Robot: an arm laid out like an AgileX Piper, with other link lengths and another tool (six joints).
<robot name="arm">
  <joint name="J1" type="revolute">
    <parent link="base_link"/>
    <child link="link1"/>
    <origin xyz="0 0 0.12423"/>
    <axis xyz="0 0 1"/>
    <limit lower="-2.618" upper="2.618"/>
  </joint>
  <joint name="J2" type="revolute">
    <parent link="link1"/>
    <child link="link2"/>
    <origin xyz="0 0 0"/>
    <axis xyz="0 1 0"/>
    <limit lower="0" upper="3.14"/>
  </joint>
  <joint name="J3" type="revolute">
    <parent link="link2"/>
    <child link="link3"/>
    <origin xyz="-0.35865 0 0.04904"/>
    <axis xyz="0 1 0"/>
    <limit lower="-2.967" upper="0"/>
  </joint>
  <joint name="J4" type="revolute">
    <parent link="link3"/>
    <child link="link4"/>
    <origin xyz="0.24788 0 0.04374"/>
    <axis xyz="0.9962 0 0.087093"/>
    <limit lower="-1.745" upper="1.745"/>
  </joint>
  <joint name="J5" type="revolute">
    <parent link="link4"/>
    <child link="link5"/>
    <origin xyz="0 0 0"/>
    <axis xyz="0 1 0"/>
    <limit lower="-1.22" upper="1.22"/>
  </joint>
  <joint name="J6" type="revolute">
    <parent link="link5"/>
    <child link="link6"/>
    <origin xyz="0.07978 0 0.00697"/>
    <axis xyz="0.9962 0 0.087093"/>
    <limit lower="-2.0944" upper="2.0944"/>
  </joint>
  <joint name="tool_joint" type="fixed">
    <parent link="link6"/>
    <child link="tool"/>
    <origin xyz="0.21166 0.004 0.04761" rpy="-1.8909 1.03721 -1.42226"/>
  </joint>
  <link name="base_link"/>
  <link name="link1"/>
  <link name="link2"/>
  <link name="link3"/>
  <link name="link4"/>
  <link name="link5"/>
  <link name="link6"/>
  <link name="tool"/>
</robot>
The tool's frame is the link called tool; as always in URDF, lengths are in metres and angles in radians.
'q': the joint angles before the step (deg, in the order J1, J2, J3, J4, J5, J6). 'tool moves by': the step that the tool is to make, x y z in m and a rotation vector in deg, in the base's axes. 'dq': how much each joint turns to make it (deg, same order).
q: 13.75 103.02 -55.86 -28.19 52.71 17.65
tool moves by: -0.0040 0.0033 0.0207 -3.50 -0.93 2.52
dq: 3.61 -2.35 -0.02 -3.15 3.68 1.94
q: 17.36 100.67 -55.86 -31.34 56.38 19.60
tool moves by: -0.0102 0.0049 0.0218 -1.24 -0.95 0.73
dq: 2.64 -3.32 -0.01 -0.34 3.68 0.69
